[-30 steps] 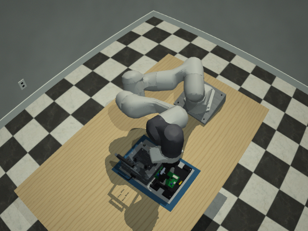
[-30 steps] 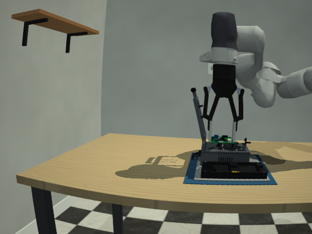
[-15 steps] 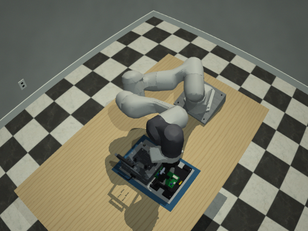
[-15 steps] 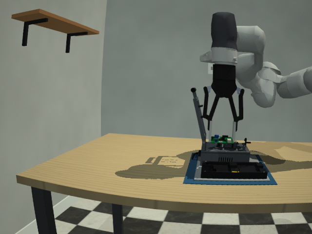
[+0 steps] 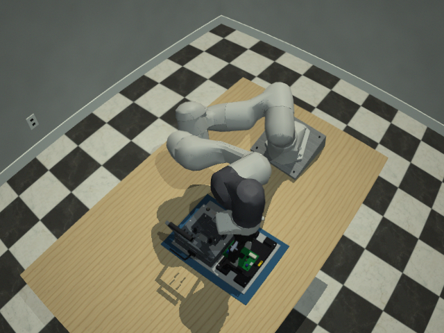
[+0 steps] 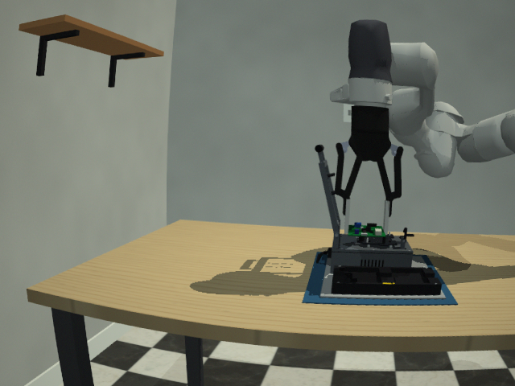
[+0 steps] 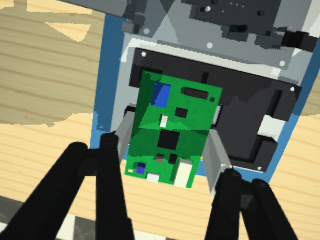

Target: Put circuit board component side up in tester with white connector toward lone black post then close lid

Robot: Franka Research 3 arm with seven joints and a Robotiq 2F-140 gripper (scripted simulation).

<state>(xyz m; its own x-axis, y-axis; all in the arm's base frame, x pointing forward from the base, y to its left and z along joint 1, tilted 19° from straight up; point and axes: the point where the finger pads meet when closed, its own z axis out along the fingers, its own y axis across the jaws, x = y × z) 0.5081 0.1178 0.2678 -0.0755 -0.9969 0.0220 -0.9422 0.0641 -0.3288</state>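
My gripper is now 20 mm above the green circuit board. The rest, counted from my hand: black post: 110 mm behind, 100 mm to the right, 50 mm below; then lid: 180 mm to the right, 70 mm ahead, 40 mm above.
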